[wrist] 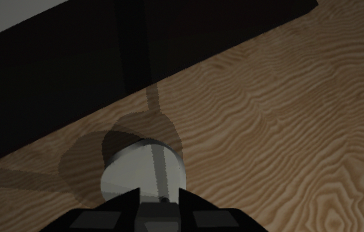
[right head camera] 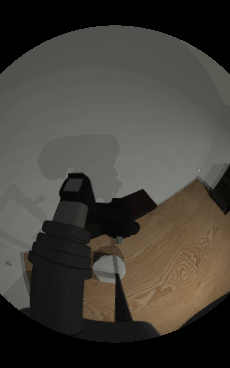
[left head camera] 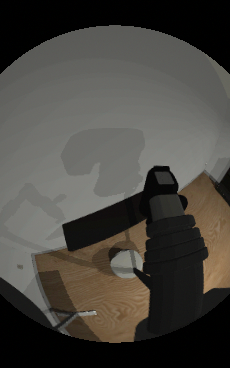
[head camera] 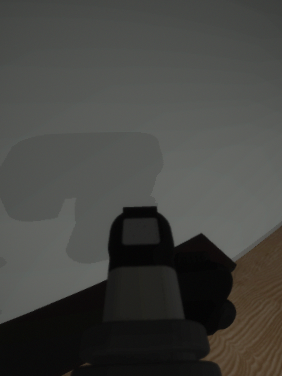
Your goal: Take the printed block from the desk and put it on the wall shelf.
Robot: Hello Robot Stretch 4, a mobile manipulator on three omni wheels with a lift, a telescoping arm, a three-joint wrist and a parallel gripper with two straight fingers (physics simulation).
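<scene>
The dark wall shelf (head camera: 45, 325) (left head camera: 95, 228) (right head camera: 143, 202) (wrist: 60, 75) is a long board along the grey wall. My gripper (right head camera: 118, 234) (wrist: 159, 204) is shut on the printed block (wrist: 158, 216), a small grey piece between the fingertips at the bottom of the wrist view. A small pale end of the block (right head camera: 118, 240) shows below the gripper in the right head view. The gripper is beside the shelf's front edge, apart from it in the wrist view; their height difference is hard to tell. In the head view the arm hides the fingers and part of the shelf. The desk does not show.
A round white disc (left head camera: 126, 264) (right head camera: 108, 269) (wrist: 142, 172) is low over the wooden floor (left head camera: 117, 305) (right head camera: 170, 250) (wrist: 280, 130). A dark cabinet (right head camera: 219, 196) stands at the far right. A thin pale bar (left head camera: 87, 313) lies at the lower left. The grey wall (head camera: 215, 165) rises behind the shelf.
</scene>
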